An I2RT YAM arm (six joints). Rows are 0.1 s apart.
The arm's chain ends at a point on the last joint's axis. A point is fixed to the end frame.
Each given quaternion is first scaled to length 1.
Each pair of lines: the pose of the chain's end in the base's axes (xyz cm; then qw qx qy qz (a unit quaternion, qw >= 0)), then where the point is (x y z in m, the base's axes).
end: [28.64 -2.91 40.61 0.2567 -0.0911 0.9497 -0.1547]
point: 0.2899 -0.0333 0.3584
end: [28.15 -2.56 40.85 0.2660 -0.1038 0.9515 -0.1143]
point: 0.2854 -0.0262 0.3606
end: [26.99 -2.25 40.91 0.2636 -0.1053 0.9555 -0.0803]
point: 0.2731 -0.0199 0.3612
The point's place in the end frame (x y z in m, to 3 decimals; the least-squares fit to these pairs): 0.020 0.012 0.042
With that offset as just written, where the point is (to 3 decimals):
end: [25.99 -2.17 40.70 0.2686 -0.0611 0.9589 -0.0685]
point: 0.264 -0.017 0.359
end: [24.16 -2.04 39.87 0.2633 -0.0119 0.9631 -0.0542]
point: 0.246 -0.014 0.351
